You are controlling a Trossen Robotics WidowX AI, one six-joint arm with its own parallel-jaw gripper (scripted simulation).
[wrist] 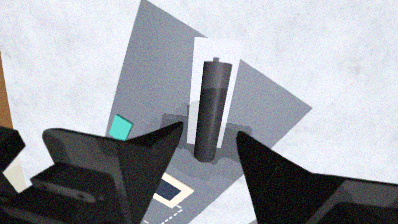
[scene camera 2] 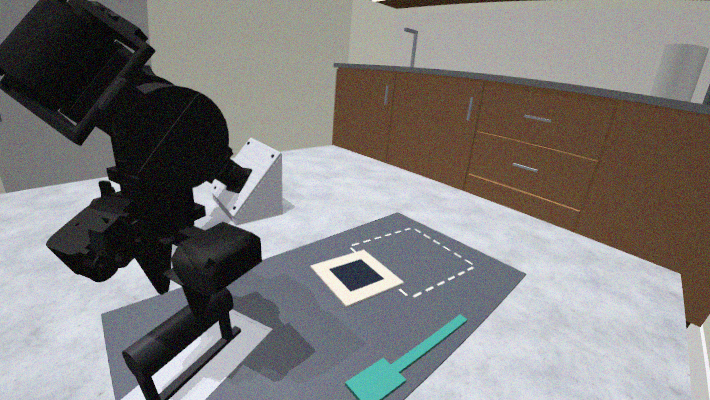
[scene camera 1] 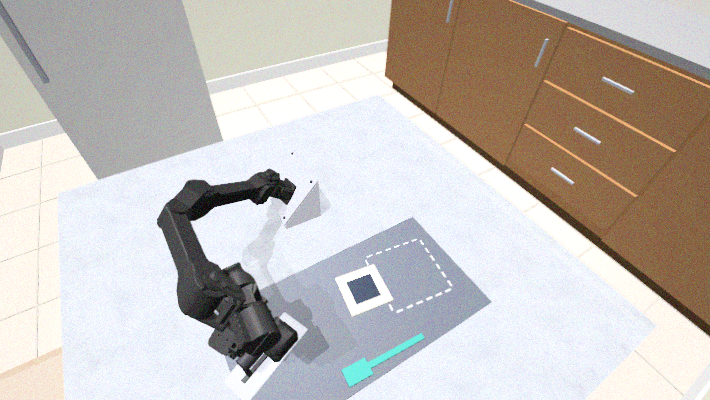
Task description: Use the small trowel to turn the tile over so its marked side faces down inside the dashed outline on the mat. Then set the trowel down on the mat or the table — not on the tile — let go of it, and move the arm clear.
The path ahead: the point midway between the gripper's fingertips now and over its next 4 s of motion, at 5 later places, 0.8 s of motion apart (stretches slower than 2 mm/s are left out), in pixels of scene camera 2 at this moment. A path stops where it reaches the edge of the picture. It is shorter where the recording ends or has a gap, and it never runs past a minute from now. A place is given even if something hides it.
My gripper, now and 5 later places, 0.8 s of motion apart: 181, 303; 192, 304; 182, 302; 203, 327; 218, 335; 236, 300
